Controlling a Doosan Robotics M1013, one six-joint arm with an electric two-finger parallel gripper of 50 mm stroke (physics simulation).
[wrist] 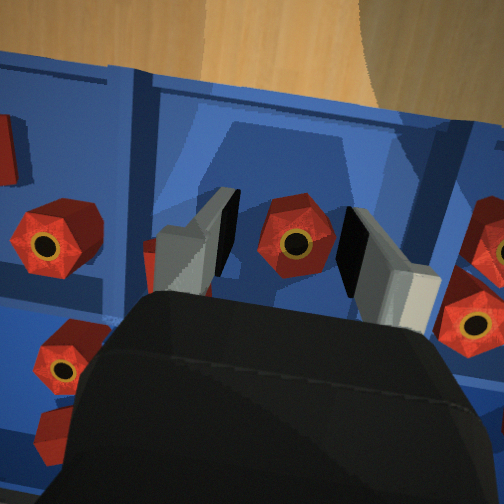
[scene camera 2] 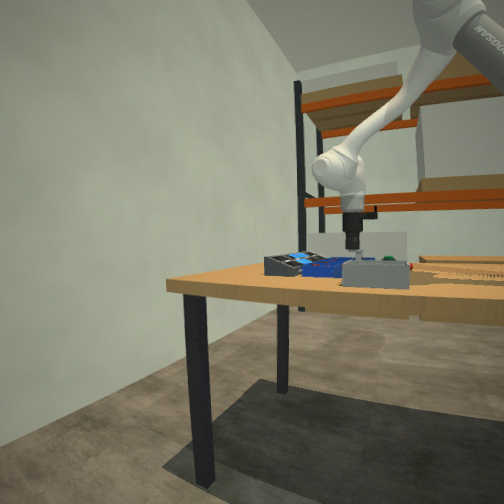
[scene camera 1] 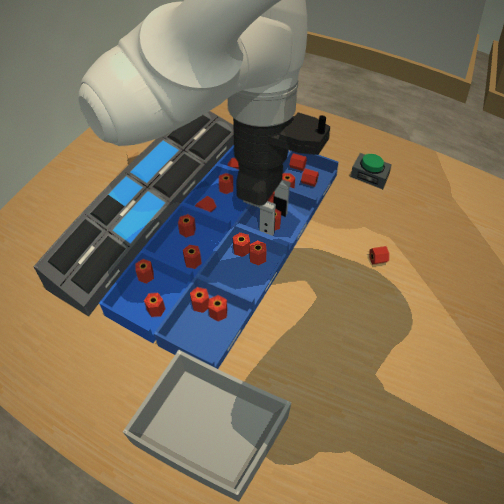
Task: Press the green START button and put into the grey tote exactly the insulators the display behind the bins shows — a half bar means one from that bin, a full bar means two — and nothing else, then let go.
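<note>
My gripper is open, its fingers on either side of an upright red insulator without touching it. It hangs inside a front-row compartment of the blue bins, also shown from scene camera 1. The display behind the bins shows one full blue bar, one half blue bar and another full blue bar; the other cells are dark. The grey tote is empty. The green START button sits to the right of the bins.
A loose red insulator lies on its side on the table right of the bins. Neighbouring compartments hold several red insulators. A second insulator is partly hidden behind my left finger. Shelving stands behind the table.
</note>
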